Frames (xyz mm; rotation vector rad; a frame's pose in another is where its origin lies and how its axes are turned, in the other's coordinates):
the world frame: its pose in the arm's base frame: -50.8 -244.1 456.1 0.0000 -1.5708 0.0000
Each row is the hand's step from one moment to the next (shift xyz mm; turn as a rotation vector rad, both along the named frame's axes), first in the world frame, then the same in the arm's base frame.
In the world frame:
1: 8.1 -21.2 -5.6 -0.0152 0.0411 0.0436
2: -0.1 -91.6 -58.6 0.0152 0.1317 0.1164
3: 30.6 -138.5 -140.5 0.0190 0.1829 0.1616
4: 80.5 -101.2 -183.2 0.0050 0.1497 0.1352
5: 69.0 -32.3 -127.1 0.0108 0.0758 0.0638
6: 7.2 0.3 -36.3 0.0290 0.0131 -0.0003
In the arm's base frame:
1: 5.6 -21.2 8.1 -0.0436 0.0411 -0.0152
2: 58.6 -91.6 -0.1 -0.1164 0.1317 0.0152
3: 140.5 -138.5 30.6 -0.1616 0.1829 0.0190
4: 183.2 -101.2 80.5 -0.1352 0.1497 0.0050
5: 127.1 -32.3 69.0 -0.0638 0.0758 0.0108
6: 36.3 0.3 7.2 0.0003 0.0131 0.0290

